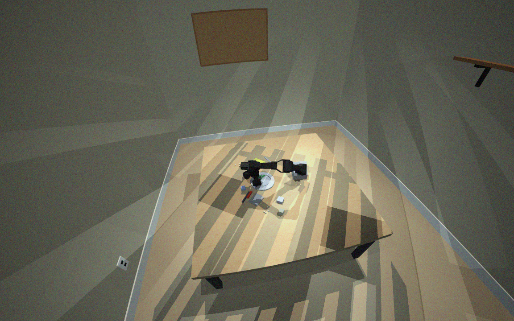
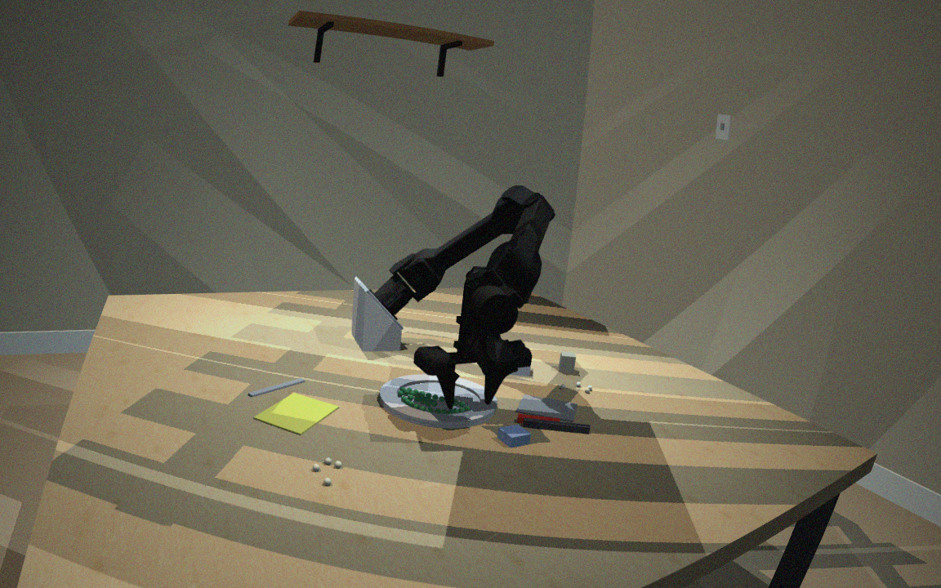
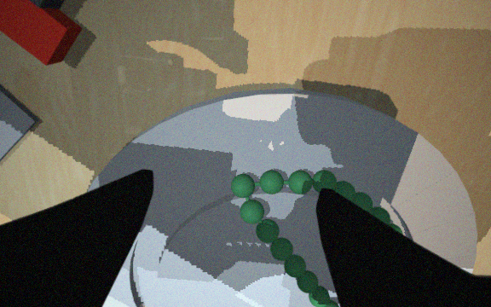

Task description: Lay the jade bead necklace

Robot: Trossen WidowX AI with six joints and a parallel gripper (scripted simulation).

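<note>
Right now my gripper tip is 60 mm past the round grey bead board, 20 mm to the left of it and 10 mm above it. Round my gripper tip: grey plate 150 mm to the left, 30 mm ahead, 20 mm below; blue block 110 mm ahead, 10 mm to the left, 10 mm below; red and black pen 100 mm to the left, 90 mm ahead, 10 mm below.
</note>
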